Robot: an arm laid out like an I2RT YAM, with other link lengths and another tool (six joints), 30 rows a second.
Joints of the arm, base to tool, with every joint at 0 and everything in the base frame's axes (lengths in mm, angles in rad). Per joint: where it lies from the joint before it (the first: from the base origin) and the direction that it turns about. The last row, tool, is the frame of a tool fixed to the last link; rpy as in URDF.
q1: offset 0 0 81.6 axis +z
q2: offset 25 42.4 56.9 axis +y
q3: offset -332.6 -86.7 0 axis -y
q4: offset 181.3 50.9 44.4 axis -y
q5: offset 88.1 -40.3 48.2 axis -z
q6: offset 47.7 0 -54.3 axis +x
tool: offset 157 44 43 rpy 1.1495 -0.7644 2.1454
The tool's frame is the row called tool.
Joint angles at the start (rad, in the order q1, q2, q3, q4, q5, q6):
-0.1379 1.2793 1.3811 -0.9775 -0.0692 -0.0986
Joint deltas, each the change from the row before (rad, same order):
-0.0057 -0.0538 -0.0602 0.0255 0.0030 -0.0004
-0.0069 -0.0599 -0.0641 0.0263 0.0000 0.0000
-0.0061 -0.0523 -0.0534 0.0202 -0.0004 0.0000
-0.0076 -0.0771 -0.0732 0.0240 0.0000 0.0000
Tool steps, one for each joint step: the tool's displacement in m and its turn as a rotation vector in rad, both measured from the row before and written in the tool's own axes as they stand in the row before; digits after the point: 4 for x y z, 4 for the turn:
-0.0061 -0.0070 -0.0091 -0.0182 0.0083 -0.0049
-0.0063 -0.0081 -0.0100 -0.0194 0.0120 -0.0042
-0.0055 -0.0072 -0.0086 -0.0166 0.0105 -0.0036
-0.0080 -0.0109 -0.0123 -0.0237 0.0154 -0.0062

